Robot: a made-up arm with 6 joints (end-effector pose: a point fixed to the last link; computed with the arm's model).
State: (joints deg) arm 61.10 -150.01 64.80 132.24 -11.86 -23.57
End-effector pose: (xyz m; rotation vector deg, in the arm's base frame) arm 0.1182 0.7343 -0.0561 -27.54 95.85 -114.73
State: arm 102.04 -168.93 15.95 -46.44 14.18 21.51
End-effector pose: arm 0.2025 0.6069 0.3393 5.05 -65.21 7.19
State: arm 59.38 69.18 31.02 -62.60 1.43 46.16
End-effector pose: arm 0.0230 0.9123 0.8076 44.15 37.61 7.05
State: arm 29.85 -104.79 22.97 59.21 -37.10 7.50
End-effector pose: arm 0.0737 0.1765 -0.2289 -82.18 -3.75 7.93
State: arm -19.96 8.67 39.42 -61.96 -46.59 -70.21
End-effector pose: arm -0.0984 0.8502 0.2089 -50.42 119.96 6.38
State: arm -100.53 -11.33 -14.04 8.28 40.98 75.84
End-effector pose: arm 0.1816 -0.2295 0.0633 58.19 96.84 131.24
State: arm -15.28 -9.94 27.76 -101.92 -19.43 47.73
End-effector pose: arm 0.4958 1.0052 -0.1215 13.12 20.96 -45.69
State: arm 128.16 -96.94 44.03 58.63 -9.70 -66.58
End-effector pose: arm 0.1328 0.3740 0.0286 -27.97 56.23 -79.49
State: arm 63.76 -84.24 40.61 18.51 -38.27 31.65
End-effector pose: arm 0.4597 0.2326 -0.1284 -71.57 -47.20 22.55
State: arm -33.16 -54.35 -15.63 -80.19 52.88 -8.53
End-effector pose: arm -0.0103 0.3528 -0.2486 35.26 -26.29 136.72
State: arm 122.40 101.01 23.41 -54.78 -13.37 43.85
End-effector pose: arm -0.3873 0.2034 0.9562 85.00 -8.96 41.84
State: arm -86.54 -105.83 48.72 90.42 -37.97 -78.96
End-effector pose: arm -0.2447 -0.0083 0.4098 92.18 42.64 52.19
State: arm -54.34 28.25 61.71 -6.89 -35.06 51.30
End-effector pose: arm 0.5931 0.5470 -0.6184 21.19 73.22 -111.48
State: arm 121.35 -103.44 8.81 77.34 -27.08 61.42
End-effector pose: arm 0.0187 0.6196 0.6770 61.13 -40.08 5.82
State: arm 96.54 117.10 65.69 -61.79 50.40 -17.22
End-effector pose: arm 0.0180 0.4430 0.2786 -29.13 17.36 -2.54
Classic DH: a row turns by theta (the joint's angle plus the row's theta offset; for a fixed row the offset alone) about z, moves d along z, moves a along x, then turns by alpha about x. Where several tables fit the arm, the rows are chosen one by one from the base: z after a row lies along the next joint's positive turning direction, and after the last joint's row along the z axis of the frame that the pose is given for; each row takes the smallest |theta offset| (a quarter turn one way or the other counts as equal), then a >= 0, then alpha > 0; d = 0 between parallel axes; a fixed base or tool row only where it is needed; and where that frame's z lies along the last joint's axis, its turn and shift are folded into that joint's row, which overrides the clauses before.
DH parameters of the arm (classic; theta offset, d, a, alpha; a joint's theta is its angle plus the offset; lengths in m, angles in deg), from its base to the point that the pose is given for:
base (fixed): 77.57 0.2455 0.2065 94.32
joint 1: 1.77 0.0651 0.3575 -96.88
joint 2: 12.58 -0.1347 0.1409 92.87
joint 3: 13.89 0.1638 -0.0539 68.59
joint 4: 84.39 -0.2125 0.1408 76.01
joint 5: -64.71 0.031 -0.0911 109.6
joint 6: -7.4 -0.1905 -0.3524 70.27
tool (fixed): 115.67 -0.2153 0 0

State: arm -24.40 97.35 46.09 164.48 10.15 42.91
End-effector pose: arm -0.3038 0.5011 -0.2483 26.21 -4.91 95.35
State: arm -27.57 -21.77 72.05 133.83 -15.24 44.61
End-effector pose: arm 0.3476 0.7389 -0.5118 -15.79 -56.17 26.23
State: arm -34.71 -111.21 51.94 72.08 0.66 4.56
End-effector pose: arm 0.2913 -0.1547 0.0766 -137.28 -59.82 -36.20
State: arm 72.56 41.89 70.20 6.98 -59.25 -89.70
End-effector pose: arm 0.3409 -0.0563 0.7471 -15.33 55.09 153.66
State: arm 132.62 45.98 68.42 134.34 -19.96 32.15
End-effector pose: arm -0.1239 0.1573 1.1283 98.11 -141.26 -30.68
